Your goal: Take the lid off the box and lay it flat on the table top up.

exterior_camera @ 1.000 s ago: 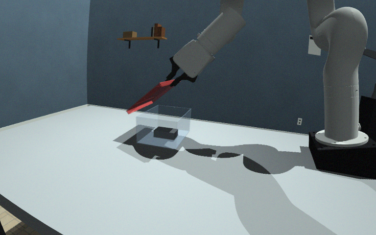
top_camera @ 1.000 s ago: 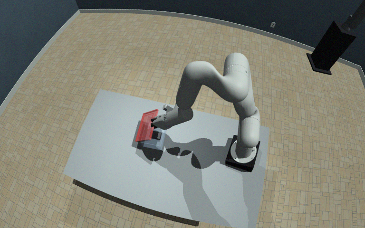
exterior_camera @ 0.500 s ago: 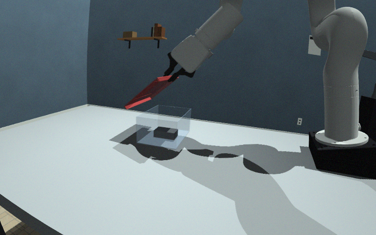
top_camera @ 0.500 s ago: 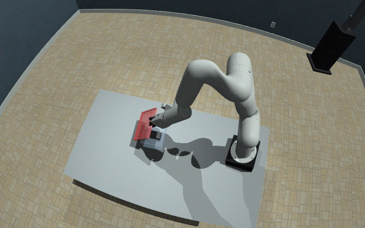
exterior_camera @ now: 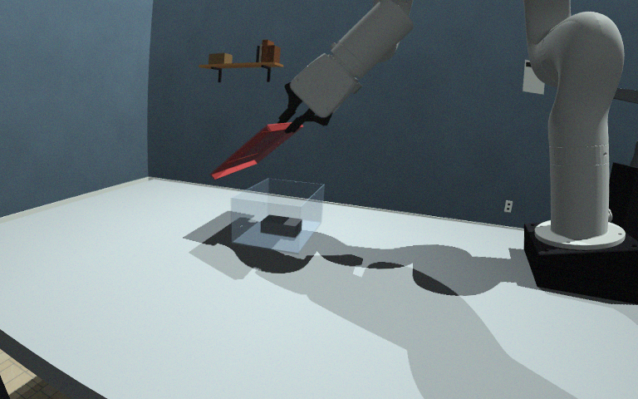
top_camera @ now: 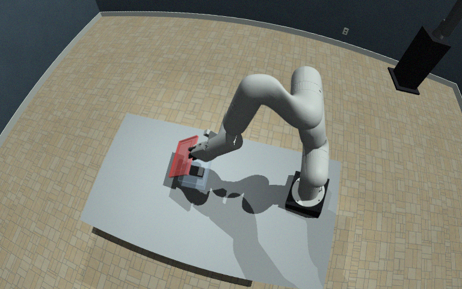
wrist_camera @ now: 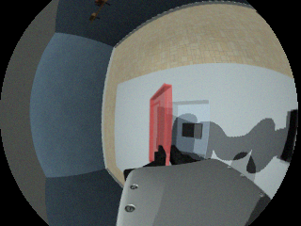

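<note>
Now: hand 7 cm short of the red lid, 2 cm to the left of it and 6 cm above it. Also, from my hand: box (1 cm ahead, 1 cm to the right, 20 cm below).
</note>
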